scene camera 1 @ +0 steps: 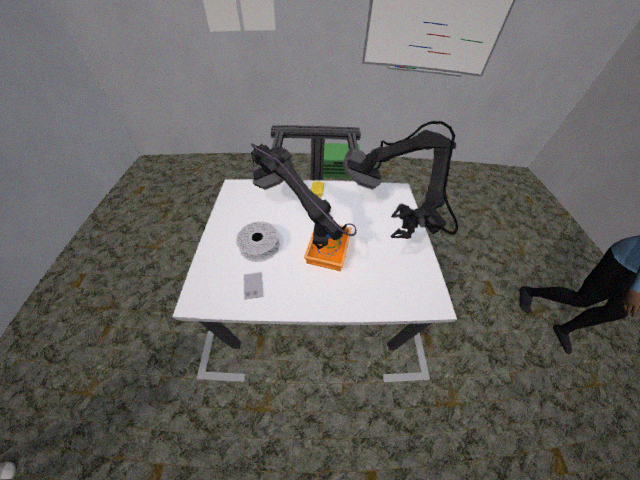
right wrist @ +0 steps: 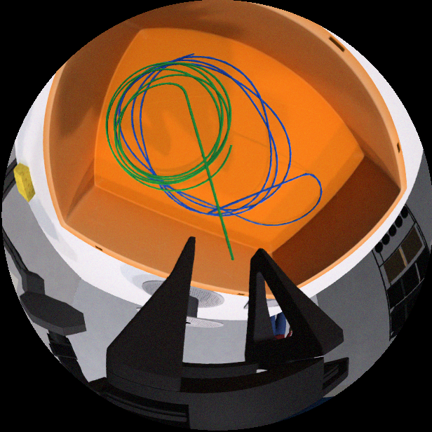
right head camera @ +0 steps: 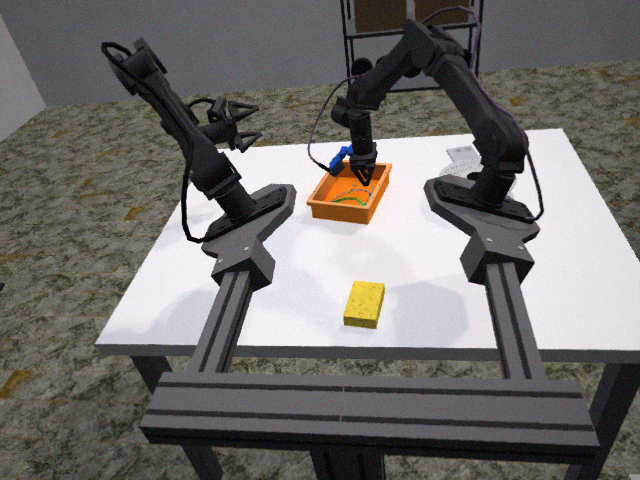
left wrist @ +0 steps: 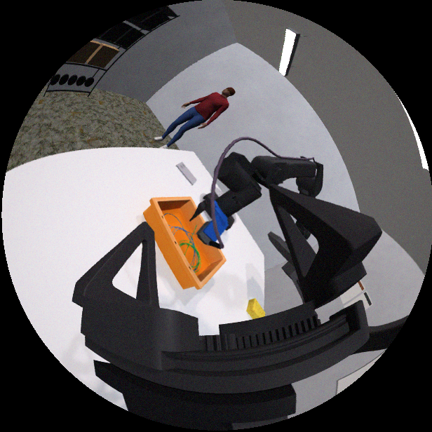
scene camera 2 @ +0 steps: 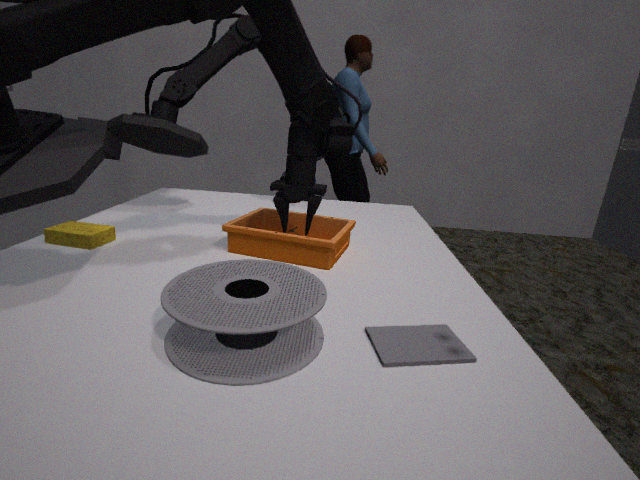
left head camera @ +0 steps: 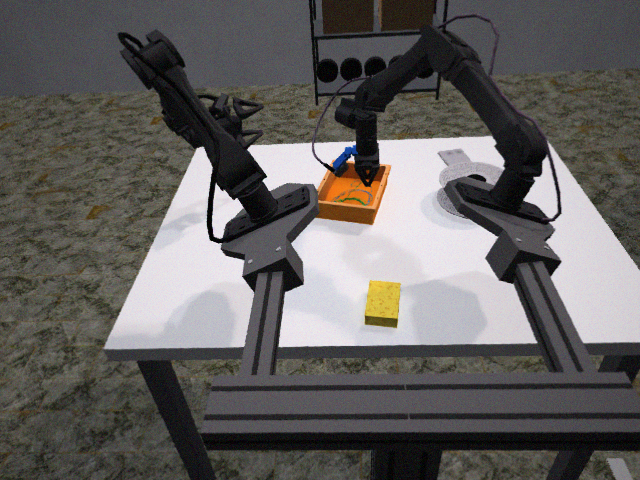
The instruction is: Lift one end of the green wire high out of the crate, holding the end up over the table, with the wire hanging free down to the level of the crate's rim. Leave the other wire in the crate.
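Seen in the pictures: left gripper, between the fingertips: (scene camera 1: 392, 227) (right head camera: 259, 120) (left head camera: 262, 119); right gripper, between the fingertips: (scene camera 1: 319, 244) (right head camera: 366, 182) (scene camera 2: 295, 233) (left head camera: 367, 182); left arm's base, origin of its link: (scene camera 1: 363, 170) (right head camera: 246, 216) (left head camera: 267, 215); right arm's base, origin of its link: (right head camera: 482, 203) (left head camera: 501, 205).
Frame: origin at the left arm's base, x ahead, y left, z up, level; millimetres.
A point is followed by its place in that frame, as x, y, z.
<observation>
The green wire (left head camera: 353, 199) {330, -214, -207} (right wrist: 212, 187) lies coiled in the orange crate (left head camera: 345, 212) {240, -183, -179} (right head camera: 338, 213) {243, -177, -184} (scene camera 2: 279, 249) {324, -293, -185} (left wrist: 172, 259) (right wrist: 325, 125), one straight end sticking up out of the coil. The blue wire (right wrist: 290, 152) lies in loops partly under it. My right gripper (left head camera: 367, 183) {353, -259, -162} (right head camera: 364, 183) {353, -259, -162} (scene camera 2: 296, 234) {353, -259, -162} (right wrist: 225, 248) points down into the crate, partly open; in the right wrist view the green end shows between its fingertips, not gripped. My left gripper (left head camera: 262, 119) {424, 21, 25} (right head camera: 258, 121) {424, 21, 25} (scene camera 1: 394, 223) {424, 21, 25} is wide open and empty, high beside the crate.
A yellow sponge (left head camera: 382, 302) {-103, -231, -181} (right head camera: 364, 303) {-104, -235, -181} (scene camera 1: 317, 189) {-69, -236, -181} (scene camera 2: 80, 235) {-66, -277, -183} lies near the robot's mount. A grey spool (scene camera 1: 258, 253) {395, -541, -147} (scene camera 2: 191, 304) {246, -600, -145} and a flat grey plate (scene camera 1: 253, 286) {529, -564, -205} (scene camera 2: 418, 343) {522, -570, -205} lie on the right arm's side of the crate. A person (scene camera 2: 351, 87) stands beyond the table.
</observation>
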